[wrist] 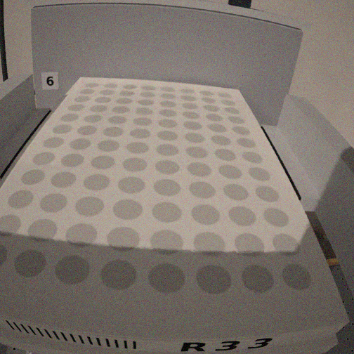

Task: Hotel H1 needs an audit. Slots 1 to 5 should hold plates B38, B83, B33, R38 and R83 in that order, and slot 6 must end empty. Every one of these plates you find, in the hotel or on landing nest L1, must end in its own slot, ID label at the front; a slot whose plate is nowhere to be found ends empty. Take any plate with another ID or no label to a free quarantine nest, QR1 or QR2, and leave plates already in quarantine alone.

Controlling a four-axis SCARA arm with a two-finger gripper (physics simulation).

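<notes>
A white plate (166, 167) with grey round wells fills the middle of the wrist view. Its front face shows a barcode at the left and the ID R33 at the right, close to the lower edge of the view. It is in front of the hotel's back panel (165, 50), level with slot label 6 (50, 81). My gripper (156, 101) has one black-padded finger along each long side of the plate and is shut on it. The plate looks level. Its underside and the slot supports are hidden, so contact with the slot cannot be told.
A shadow falls across the front rows of the plate. At the lower right, past the right finger, a bit of dark floor with a yellow-brown edge (332, 262) and dark perforated deck show. Lower slots are hidden beneath the plate.
</notes>
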